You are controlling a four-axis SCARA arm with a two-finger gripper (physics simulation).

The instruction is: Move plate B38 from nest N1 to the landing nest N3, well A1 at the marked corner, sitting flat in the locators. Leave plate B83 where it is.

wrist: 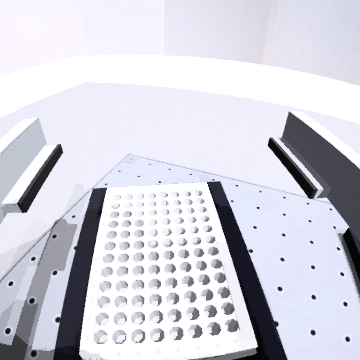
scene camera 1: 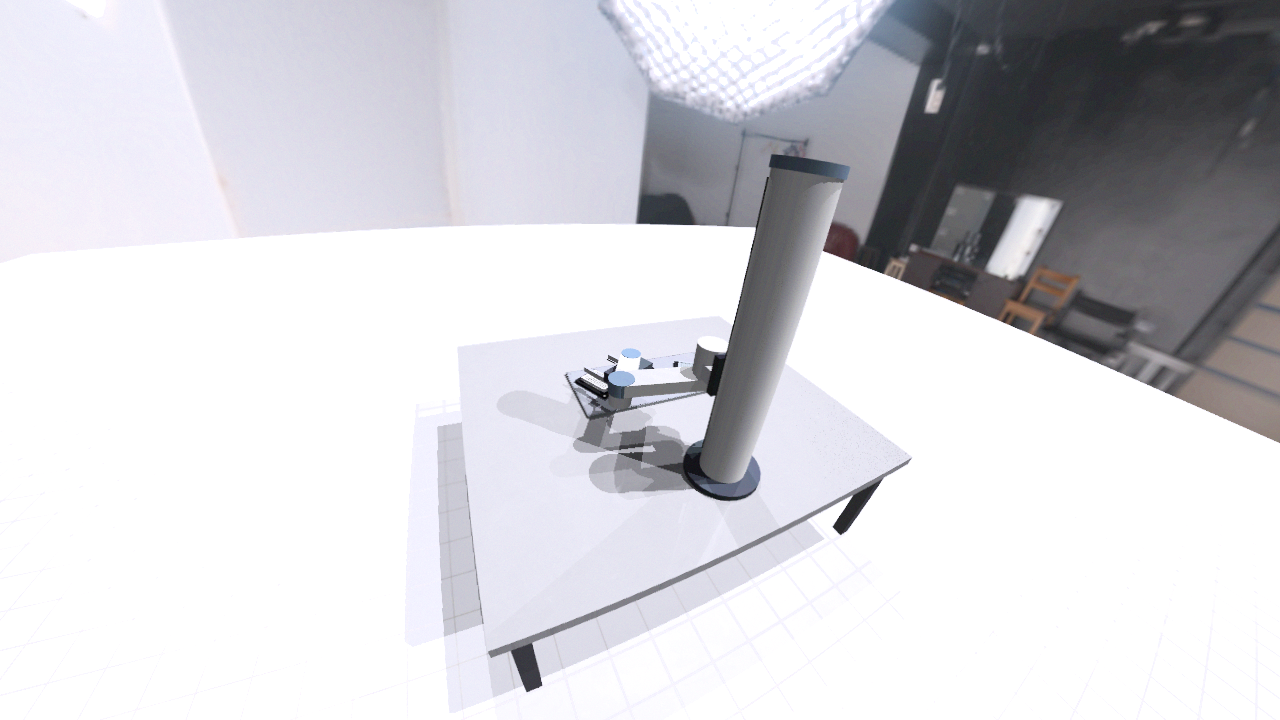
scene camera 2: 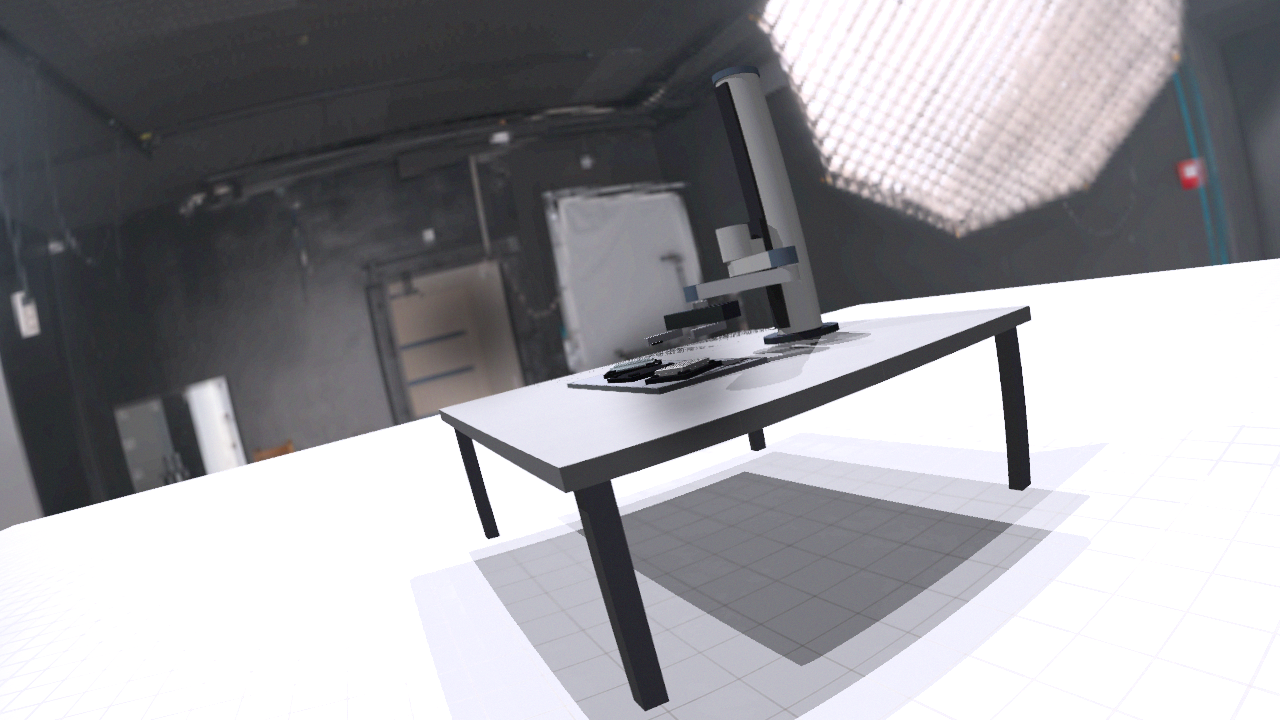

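Note:
A white many-well plate [wrist: 160, 260] [scene camera 1: 592, 384] [scene camera 2: 687, 366] lies on a dark nest [wrist: 80, 260] near a corner of the perforated board. No plate label or nest number can be read, so I cannot tell whether it is B38 or B83. A second, bluish plate [scene camera 2: 635, 365] sits on a dark nest beside it in scene camera 2. My gripper [wrist: 166, 127] [scene camera 2: 675, 336] is open and empty. It is above the board, its fingers spread wider than the white plate. In the wrist view the plate is below and between them. The landing nest N3 cannot be identified.
The perforated board [wrist: 295, 250] [scene camera 2: 658, 390] lies on the grey table [scene camera 1: 554, 537] [scene camera 2: 528, 425]. Part of another dark block [wrist: 354, 252] shows at the right edge of the wrist view. The arm's tall column [scene camera 1: 774, 322] [scene camera 2: 783, 197] stands on the table beside the board.

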